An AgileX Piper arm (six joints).
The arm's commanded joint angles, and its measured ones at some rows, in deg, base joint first. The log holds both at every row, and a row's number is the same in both.
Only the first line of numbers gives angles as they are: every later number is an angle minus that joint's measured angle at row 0.
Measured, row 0:
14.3, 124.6, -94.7, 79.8, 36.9, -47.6
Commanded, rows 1 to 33:
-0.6, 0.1, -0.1, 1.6, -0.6, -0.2
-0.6, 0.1, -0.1, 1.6, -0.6, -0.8
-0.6, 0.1, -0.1, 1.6, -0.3, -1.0
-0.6, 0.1, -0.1, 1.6, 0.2, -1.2
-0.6, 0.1, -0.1, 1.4, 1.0, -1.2
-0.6, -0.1, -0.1, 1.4, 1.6, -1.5
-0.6, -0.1, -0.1, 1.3, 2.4, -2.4
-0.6, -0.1, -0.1, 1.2, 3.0, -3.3
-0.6, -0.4, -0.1, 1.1, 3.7, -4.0
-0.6, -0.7, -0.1, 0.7, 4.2, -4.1
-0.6, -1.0, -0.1, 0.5, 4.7, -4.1
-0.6, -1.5, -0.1, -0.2, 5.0, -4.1
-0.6, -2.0, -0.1, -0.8, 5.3, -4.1
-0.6, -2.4, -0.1, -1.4, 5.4, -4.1
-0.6, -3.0, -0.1, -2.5, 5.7, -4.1
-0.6, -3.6, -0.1, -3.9, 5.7, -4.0
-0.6, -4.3, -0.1, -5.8, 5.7, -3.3
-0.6, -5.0, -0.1, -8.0, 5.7, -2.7
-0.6, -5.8, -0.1, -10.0, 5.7, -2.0
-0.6, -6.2, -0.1, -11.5, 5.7, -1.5
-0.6, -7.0, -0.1, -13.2, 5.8, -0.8
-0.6, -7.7, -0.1, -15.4, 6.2, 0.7
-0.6, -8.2, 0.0, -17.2, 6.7, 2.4
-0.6, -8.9, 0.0, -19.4, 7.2, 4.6
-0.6, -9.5, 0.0, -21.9, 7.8, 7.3
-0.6, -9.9, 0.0, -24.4, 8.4, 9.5
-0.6, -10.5, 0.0, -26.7, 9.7, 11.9
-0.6, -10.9, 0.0, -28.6, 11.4, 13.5
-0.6, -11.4, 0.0, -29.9, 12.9, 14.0
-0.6, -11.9, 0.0, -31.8, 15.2, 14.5
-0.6, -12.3, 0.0, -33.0, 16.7, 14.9
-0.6, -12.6, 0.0, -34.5, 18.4, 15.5
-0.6, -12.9, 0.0, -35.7, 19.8, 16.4
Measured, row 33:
0.0, -11.1, 0.0, -30.3, 13.9, 13.4
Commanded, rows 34 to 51:
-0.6, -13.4, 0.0, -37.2, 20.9, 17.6
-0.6, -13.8, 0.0, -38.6, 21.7, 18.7
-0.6, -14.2, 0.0, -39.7, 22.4, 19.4
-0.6, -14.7, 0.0, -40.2, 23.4, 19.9
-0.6, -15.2, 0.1, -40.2, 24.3, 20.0
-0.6, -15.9, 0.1, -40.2, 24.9, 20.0
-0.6, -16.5, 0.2, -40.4, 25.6, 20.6
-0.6, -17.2, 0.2, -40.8, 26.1, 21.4
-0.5, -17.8, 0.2, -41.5, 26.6, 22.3
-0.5, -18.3, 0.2, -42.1, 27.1, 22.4
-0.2, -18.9, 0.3, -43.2, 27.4, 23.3
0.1, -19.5, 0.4, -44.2, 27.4, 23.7
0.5, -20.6, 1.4, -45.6, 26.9, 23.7
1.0, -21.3, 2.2, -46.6, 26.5, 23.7
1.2, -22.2, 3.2, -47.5, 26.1, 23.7
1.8, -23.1, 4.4, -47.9, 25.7, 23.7
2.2, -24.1, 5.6, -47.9, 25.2, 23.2
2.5, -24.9, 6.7, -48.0, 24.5, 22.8
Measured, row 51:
1.1, -21.6, 3.0, -46.6, 26.0, 23.3
